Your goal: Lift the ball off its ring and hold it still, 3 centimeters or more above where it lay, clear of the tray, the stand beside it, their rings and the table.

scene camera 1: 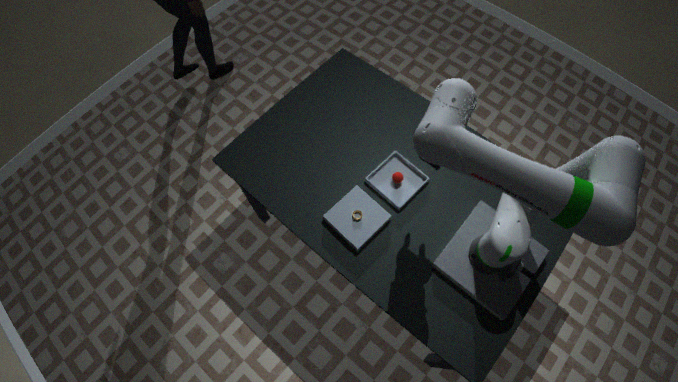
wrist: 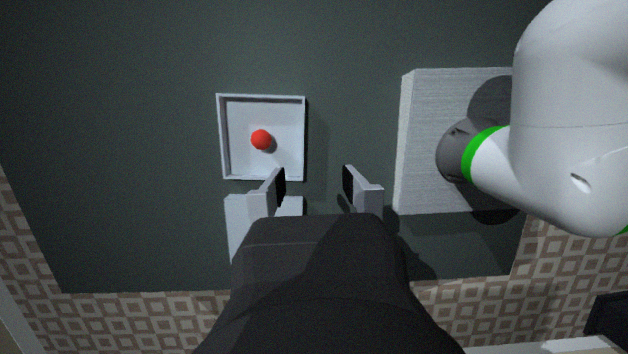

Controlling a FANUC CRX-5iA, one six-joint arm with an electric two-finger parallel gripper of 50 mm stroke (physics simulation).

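Seen in the pictures: gripper, between the fingertips: (scene camera 1: 431, 163) (wrist: 313, 178); arm's base, origin of its link: (scene camera 1: 487, 254) (wrist: 467, 150).
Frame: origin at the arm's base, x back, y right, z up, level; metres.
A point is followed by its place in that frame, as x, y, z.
Note:
A red ball (scene camera 1: 397, 177) @[-0.455, 0.070, 0.005] (wrist: 261, 139) @[-0.451, 0.081, 0.007] rests near the middle of the shallow grey tray (scene camera 1: 379, 192) @[-0.485, -0.012, -0.033] (wrist: 304, 150) @[-0.368, 0.044, -0.019]; its ring is hidden under it. The flat stand (scene camera 1: 345, 227) @[-0.504, -0.222, -0.011] (wrist: 235, 215) @[-0.556, -0.093, -0.011] is beside the tray, and a gold ring (scene camera 1: 356, 216) @[-0.496, -0.160, -0.011] lies on top of it in the scene view. In the wrist view my gripper (wrist: 313, 178) @[-0.347, 0.053, 0.258] is open with nothing between its fingers. It is high above the table, to the right of the ball and past the tray's near right corner in that view. The gripper fingers are hidden behind the arm in the scene view.
The dark table (scene camera 1: 300, 135) @[-0.931, 0.022, -0.047] (wrist: 125, 200) @[-0.853, -0.030, -0.047] carries the tray, the stand and the robot's base block (scene camera 1: 465, 240) @[-0.099, -0.001, 0.001] (wrist: 425, 190) @[-0.090, -0.086, -0.006]. The arm's shadow falls on the table between stand and base. A person (scene camera 1: 192, 45) stands on the patterned floor beyond the table.

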